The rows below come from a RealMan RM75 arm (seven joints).
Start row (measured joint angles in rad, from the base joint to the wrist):
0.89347 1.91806 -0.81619 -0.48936 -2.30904 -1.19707 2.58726
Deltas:
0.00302 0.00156 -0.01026 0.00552 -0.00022 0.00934 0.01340
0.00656 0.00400 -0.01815 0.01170 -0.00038 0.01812 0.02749
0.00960 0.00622 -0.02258 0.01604 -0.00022 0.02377 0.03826
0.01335 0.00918 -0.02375 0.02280 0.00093 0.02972 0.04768
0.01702 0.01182 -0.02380 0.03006 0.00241 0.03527 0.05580
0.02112 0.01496 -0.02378 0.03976 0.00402 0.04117 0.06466
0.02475 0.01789 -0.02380 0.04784 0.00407 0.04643 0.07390
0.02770 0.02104 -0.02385 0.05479 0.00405 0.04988 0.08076
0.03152 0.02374 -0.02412 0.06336 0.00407 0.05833 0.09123
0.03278 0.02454 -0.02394 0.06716 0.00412 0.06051 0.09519
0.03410 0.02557 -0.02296 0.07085 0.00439 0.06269 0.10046
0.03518 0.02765 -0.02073 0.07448 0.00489 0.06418 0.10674
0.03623 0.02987 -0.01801 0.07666 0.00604 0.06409 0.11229
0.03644 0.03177 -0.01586 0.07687 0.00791 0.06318 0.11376
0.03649 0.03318 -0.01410 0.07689 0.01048 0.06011 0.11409
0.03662 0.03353 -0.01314 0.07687 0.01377 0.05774 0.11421
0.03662 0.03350 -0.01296 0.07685 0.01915 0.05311 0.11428
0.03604 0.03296 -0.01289 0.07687 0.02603 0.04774 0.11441
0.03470 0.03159 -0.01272 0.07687 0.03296 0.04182 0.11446
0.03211 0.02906 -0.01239 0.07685 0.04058 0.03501 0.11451
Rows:
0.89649 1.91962 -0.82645 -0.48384 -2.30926 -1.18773 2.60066
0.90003 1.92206 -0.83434 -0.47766 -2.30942 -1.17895 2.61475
0.90307 1.92428 -0.83877 -0.47332 -2.30926 -1.17330 2.62552
0.90682 1.92724 -0.83994 -0.46656 -2.30811 -1.16735 2.63494
0.91049 1.92988 -0.83999 -0.45930 -2.30663 -1.16180 2.64306
0.91459 1.93302 -0.83997 -0.44960 -2.30502 -1.15590 2.65192
0.91822 1.93595 -0.83999 -0.44152 -2.30497 -1.15064 2.66116
0.92117 1.93910 -0.84004 -0.43457 -2.30499 -1.14719 2.66802
0.92499 1.94180 -0.84031 -0.42600 -2.30497 -1.13874 2.67849
0.92625 1.94260 -0.84013 -0.42220 -2.30492 -1.13656 2.68245
0.92757 1.94363 -0.83915 -0.41851 -2.30465 -1.13438 2.68772
0.92865 1.94571 -0.83692 -0.41488 -2.30415 -1.13289 2.69400
0.92970 1.94793 -0.83420 -0.41270 -2.30300 -1.13298 2.69955
0.92991 1.94983 -0.83205 -0.41249 -2.30113 -1.13389 2.70102
0.92996 1.95124 -0.83029 -0.41247 -2.29856 -1.13696 2.70135
0.93009 1.95159 -0.82933 -0.41249 -2.29527 -1.13933 2.70147
0.93009 1.95156 -0.82915 -0.41251 -2.28989 -1.14396 2.70154
0.92951 1.95102 -0.82908 -0.41249 -2.28301 -1.14933 2.70167
0.92817 1.94965 -0.82891 -0.41249 -2.27608 -1.15525 2.70172
0.92558 1.94712 -0.82858 -0.41251 -2.26846 -1.16206 2.70177

